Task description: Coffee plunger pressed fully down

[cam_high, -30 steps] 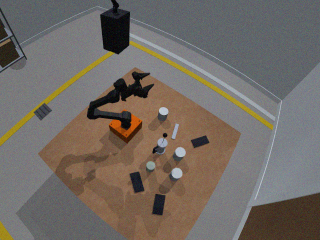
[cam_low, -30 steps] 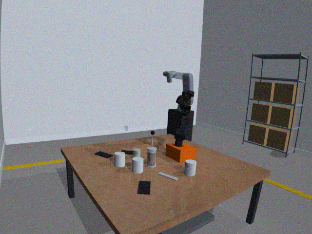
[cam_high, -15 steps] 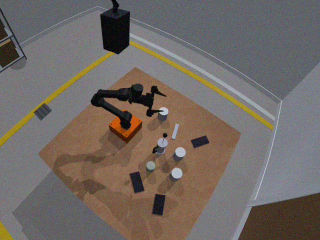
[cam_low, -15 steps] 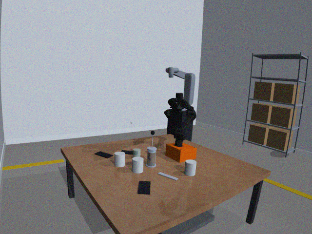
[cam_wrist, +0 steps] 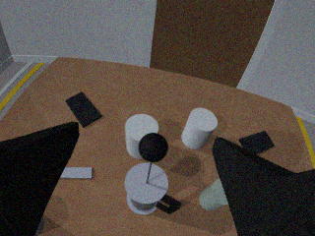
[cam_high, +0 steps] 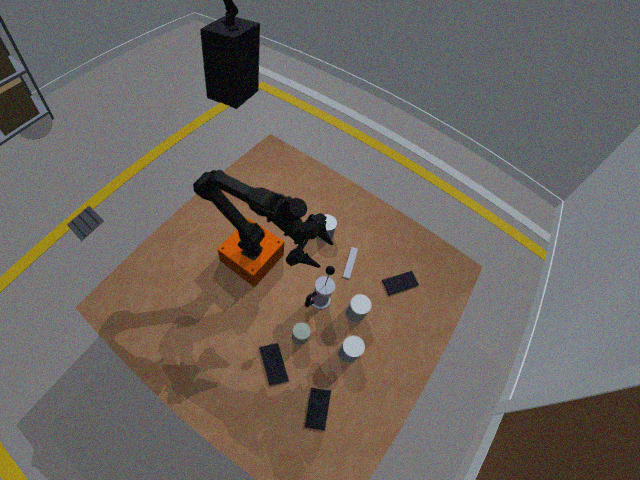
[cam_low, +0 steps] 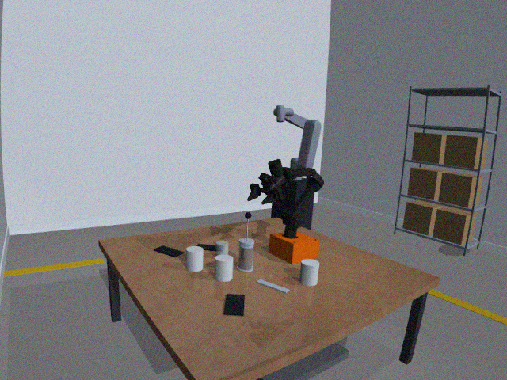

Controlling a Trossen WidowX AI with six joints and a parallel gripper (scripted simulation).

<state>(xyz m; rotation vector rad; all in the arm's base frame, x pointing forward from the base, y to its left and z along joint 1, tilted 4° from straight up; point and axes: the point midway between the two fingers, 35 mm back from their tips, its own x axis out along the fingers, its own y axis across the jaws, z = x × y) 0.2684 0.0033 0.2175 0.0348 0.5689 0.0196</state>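
My gripper tip is 19 cm above the coffee press, 2 cm to the left of it and 2 cm short of it. The rest, counted from my gripper tip: pale green cup: 28 cm below, 18 cm to the right, 3 cm ahead; white bar: 32 cm below, 20 cm to the left, 6 cm ahead.
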